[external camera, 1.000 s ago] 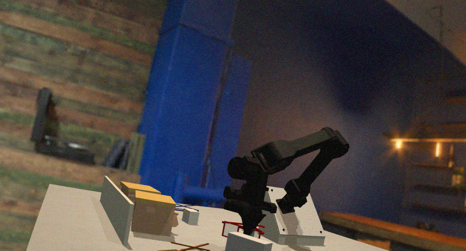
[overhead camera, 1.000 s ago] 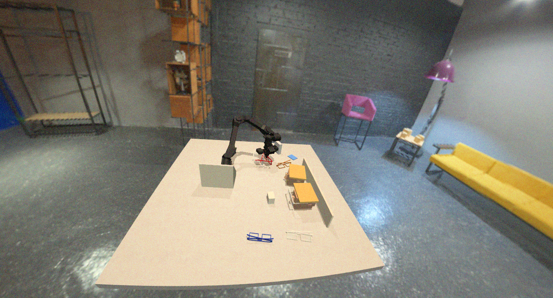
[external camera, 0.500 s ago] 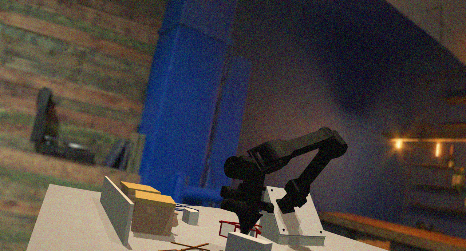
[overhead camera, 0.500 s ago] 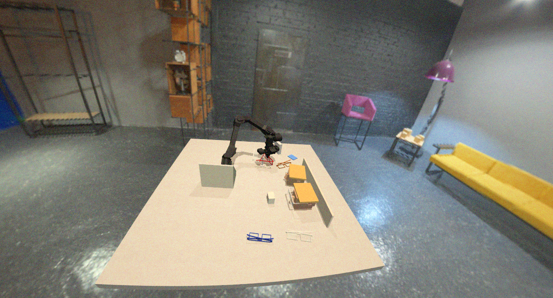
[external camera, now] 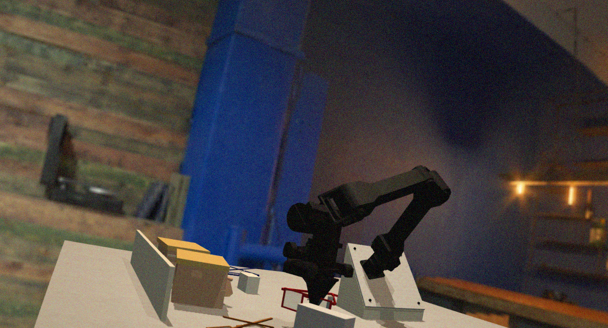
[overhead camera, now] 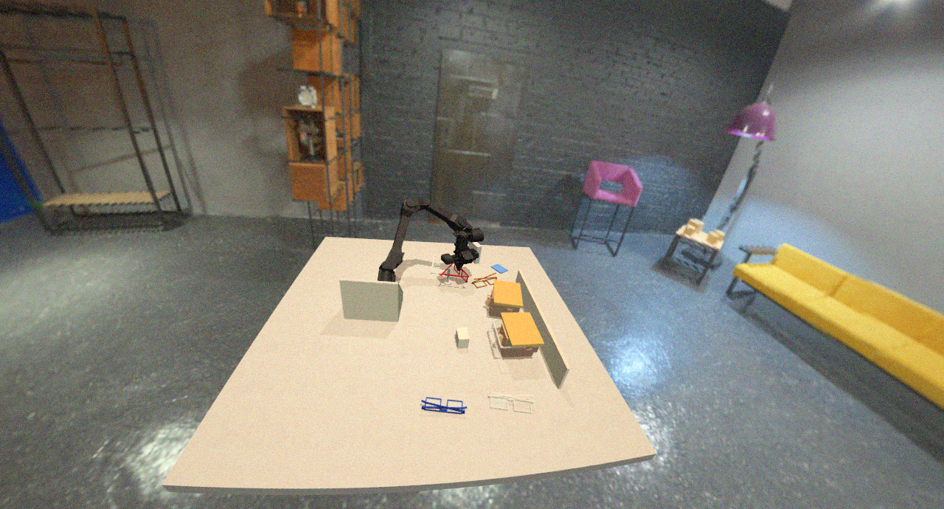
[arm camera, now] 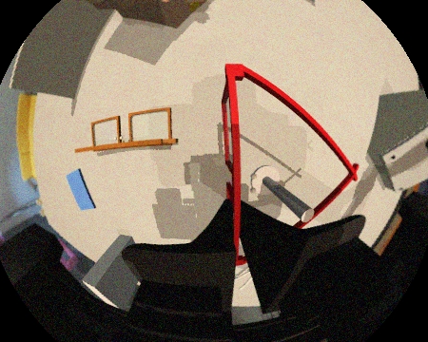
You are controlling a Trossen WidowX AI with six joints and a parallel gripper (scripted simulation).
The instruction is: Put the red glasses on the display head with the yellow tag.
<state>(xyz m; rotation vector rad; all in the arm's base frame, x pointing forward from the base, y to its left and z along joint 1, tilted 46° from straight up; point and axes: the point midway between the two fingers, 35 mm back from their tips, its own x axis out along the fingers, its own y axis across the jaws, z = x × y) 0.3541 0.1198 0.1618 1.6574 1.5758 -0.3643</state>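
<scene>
Right now my gripper tip is 4 cm to the left of the red glasses, 4 cm past it and 1 cm below it. From my gripper tip the other things lie so: long grey wall 37 cm to the right, 26 cm ahead, 1 cm below; then blue tag 26 cm ahead, 10 cm to the left, 6 cm below.
</scene>
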